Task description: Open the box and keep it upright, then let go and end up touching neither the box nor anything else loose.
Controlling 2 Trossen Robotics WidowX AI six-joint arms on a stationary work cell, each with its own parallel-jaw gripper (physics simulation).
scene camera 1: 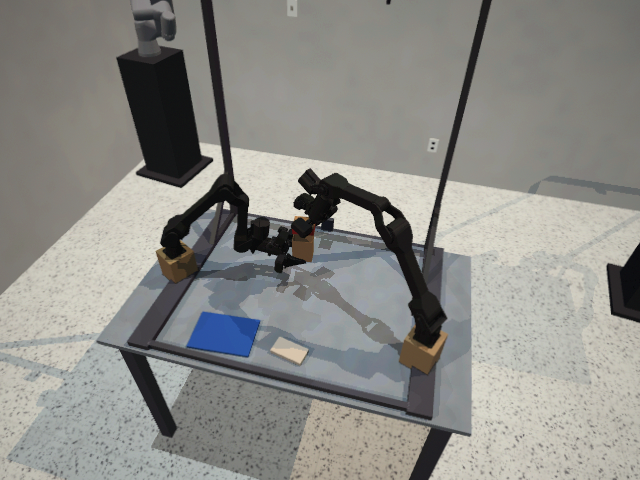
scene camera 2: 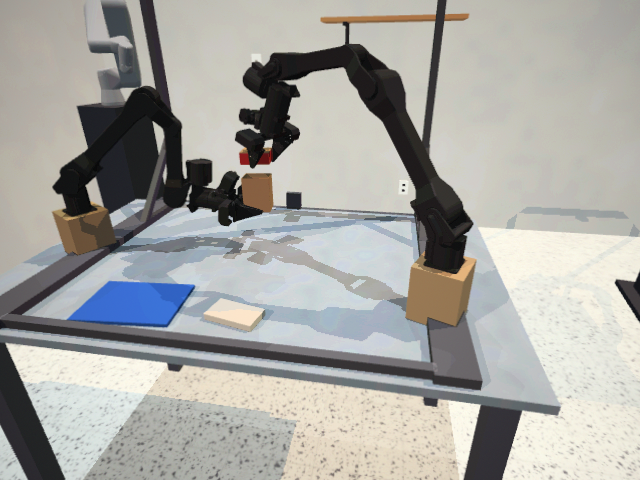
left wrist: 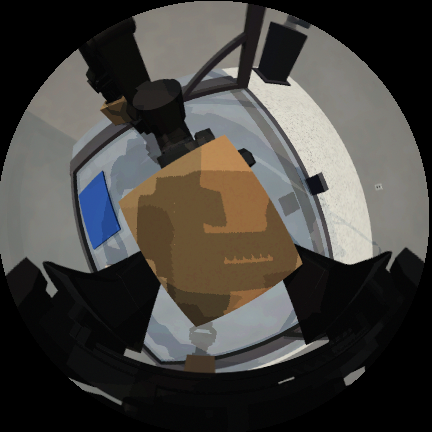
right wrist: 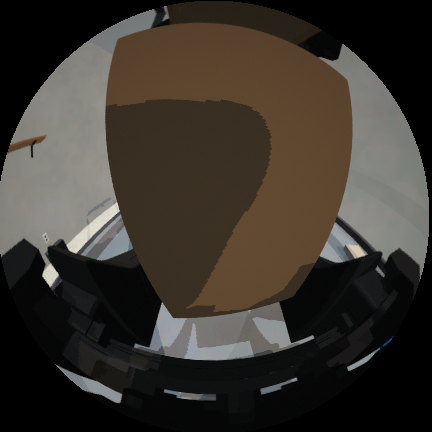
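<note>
The box is an upright brown body, its open top facing up. My right gripper is shut on this body from the side and seems to hold it above the table. The lid is brown with a red band. My left gripper points down and is shut on the lid. In scene camera 2 a gap shows between lid and body. The inside of the body is mostly hidden.
A blue mat and a cream block lie toward the table's front. A small black cube stands at the back edge. Dark frame posts rise at the sides.
</note>
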